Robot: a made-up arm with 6 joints. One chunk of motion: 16 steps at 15 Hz.
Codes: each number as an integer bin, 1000 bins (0 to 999) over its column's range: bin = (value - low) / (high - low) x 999, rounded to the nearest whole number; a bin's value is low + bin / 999 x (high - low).
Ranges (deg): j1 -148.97..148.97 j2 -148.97..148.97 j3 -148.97..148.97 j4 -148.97..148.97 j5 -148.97..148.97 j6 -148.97..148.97
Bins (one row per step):
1: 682 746 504 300 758 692
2: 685 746 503 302 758 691
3: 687 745 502 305 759 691
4: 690 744 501 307 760 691
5: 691 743 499 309 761 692
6: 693 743 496 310 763 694
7: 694 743 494 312 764 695
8: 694 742 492 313 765 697
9: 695 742 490 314 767 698
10: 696 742 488 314 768 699
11: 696 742 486 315 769 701
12: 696 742 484 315 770 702
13: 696 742 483 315 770 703
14: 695 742 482 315 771 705
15: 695 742 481 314 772 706
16: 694 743 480 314 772 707
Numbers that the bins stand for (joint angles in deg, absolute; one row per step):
1: 54.43 73.52 1.34 -59.50 77.09 57.41
2: 55.32 73.52 1.04 -58.90 77.09 57.11
3: 55.92 73.22 0.75 -58.01 77.39 57.11
4: 56.81 72.92 0.45 -57.41 77.69 57.11
5: 57.11 72.62 -0.15 -56.81 77.99 57.41
6: 57.71 72.62 -1.04 -56.52 78.59 58.01
7: 58.01 72.62 -1.64 -55.92 78.88 58.31
8: 58.01 72.32 -2.24 -55.62 79.18 58.90
9: 58.31 72.32 -2.83 -55.32 79.78 59.20
10: 58.60 72.32 -3.43 -55.32 80.08 59.50
11: 58.60 72.32 -4.03 -55.02 80.38 60.10
12: 58.60 72.32 -4.62 -55.02 80.67 60.39
13: 58.60 72.32 -4.92 -55.02 80.67 60.69
14: 58.31 72.32 -5.22 -55.02 80.97 61.29
15: 58.31 72.32 -5.52 -55.32 81.27 61.59
16: 58.01 72.62 -5.82 -55.32 81.27 61.88

